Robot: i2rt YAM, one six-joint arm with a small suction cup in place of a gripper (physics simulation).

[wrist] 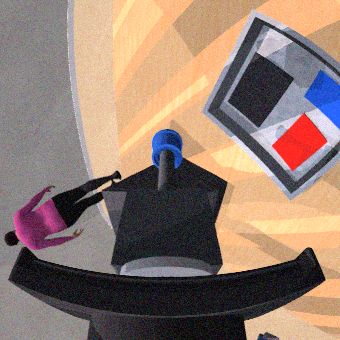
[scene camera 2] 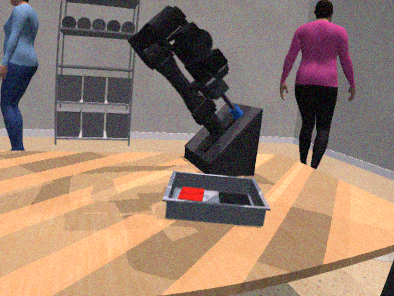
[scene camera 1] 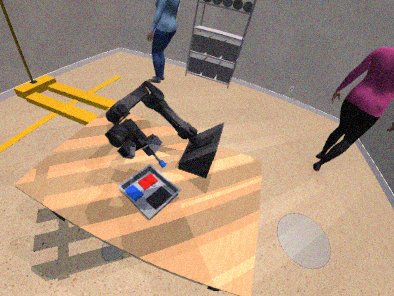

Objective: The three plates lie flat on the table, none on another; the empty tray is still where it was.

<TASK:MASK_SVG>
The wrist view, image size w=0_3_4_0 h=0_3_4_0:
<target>my suction cup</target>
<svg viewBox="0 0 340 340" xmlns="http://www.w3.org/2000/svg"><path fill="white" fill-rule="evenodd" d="M8 277L11 283L35 298L68 314L89 320L87 340L246 340L244 320L258 317L283 306L325 281L312 247L304 248L295 259L243 271L217 274L223 263L207 191L176 190L175 168L182 160L182 139L178 132L168 128L157 131L151 141L152 163L158 167L157 190L126 191L110 262L116 274L85 270L38 259L26 246L23 246Z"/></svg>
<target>red plate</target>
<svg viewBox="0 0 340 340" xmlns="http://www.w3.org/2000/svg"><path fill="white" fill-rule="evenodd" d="M305 113L271 145L291 170L300 165L327 142Z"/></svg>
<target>grey tray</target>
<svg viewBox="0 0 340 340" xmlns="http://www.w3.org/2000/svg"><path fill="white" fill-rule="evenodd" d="M251 8L201 112L238 144L272 179L286 197L292 200L340 160L339 128L304 97L319 70L322 70L340 85L340 63L302 34ZM305 113L327 142L300 165L291 170L271 145ZM254 52L267 58L293 77L283 95L259 127L227 102Z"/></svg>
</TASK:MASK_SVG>
